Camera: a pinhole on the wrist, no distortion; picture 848 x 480 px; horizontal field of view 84.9 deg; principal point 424.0 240.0 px. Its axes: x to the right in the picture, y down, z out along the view. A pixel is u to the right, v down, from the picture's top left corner.
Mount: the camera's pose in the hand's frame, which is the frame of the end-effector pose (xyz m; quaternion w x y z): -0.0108 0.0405 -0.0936 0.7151 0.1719 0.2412 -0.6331
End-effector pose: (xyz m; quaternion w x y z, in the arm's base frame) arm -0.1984 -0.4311 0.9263 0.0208 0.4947 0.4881 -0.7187
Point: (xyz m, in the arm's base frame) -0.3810 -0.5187 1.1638
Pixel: 466.0 35.7
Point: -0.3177 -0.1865 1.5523
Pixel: outside the picture
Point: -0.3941 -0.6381 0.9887
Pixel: 220.1 158.7
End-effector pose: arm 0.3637 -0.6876 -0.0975 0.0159 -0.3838 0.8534 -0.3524
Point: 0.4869 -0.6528 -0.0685
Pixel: outside the picture
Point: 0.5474 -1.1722 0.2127
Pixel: 764.9 406.3
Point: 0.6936 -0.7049 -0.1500
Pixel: outside the picture
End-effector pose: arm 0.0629 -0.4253 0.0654 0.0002 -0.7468 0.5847 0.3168
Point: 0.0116 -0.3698 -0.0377
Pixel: 244.9 206.7
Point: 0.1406 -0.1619 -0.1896
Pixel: 451.7 83.0
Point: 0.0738 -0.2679 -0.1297
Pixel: 381.0 138.4
